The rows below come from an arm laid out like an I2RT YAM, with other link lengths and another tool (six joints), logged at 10 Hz.
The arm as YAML. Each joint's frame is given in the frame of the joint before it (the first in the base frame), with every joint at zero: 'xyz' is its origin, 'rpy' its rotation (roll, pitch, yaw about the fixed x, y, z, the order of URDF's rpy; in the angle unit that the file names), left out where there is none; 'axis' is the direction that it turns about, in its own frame. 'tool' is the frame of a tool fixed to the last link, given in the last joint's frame.
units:
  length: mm
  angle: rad
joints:
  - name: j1
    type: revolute
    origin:
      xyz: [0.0, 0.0, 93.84]
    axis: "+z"
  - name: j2
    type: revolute
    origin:
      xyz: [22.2, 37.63, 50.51]
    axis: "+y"
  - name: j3
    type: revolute
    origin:
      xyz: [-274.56, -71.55, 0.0]
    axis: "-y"
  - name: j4
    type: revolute
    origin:
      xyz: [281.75, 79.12, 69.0]
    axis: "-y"
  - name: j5
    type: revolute
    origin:
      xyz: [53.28, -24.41, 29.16]
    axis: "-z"
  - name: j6
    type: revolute
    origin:
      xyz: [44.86, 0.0, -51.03]
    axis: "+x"
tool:
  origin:
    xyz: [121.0, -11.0, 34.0]
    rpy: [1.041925, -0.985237, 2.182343]
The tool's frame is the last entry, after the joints.
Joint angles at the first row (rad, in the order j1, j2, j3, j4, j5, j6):
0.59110, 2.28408, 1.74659, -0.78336, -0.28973, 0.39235
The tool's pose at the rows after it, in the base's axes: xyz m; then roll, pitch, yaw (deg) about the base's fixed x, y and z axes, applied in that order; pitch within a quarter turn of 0, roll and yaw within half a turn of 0:
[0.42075 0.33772 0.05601 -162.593 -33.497 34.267]
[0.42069 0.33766 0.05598 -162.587 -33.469 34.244]
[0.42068 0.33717 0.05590 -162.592 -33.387 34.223]
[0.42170 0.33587 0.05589 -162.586 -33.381 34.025]
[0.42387 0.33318 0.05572 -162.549 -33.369 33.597]
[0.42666 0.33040 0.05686 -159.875 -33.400 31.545]
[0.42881 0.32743 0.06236 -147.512 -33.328 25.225]
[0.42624 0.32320 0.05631 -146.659 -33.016 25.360]
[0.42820 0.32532 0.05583 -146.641 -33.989 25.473]
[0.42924 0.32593 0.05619 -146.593 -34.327 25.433]
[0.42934 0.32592 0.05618 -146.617 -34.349 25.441]
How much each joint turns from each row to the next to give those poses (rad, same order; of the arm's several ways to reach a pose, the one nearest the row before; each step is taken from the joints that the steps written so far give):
0.00001, -0.00001, -0.00002, -0.00457, 0.00038, -0.00113
-0.00002, 0.00002, 0.00003, -0.00039, 0.00000, 0.00035
-0.00077, 0.00000, 0.00001, -0.00155, 0.00000, -0.00037
-0.00304, -0.00002, -0.00005, 0.00003, 0.00000, 0.00037
-0.00649, 0.00037, 0.00000, 0.00038, -0.00037, 0.00078
-0.01945, 0.00005, 0.00005, 0.00075, -0.04007, 0.00038
-0.06599, 0.00111, -0.01074, 0.00309, -0.19265, -0.03242
-0.01069, 0.00002, -0.02438, 0.00912, -0.01717, -0.02061
0.00190, -0.00001, -0.00496, 0.02174, 0.00039, -0.00039
0.00001, -0.00001, -0.00001, 0.00612, -0.00037, 0.00039
0.00001, 0.00002, 0.00001, 0.00038, 0.00037, 0.00001

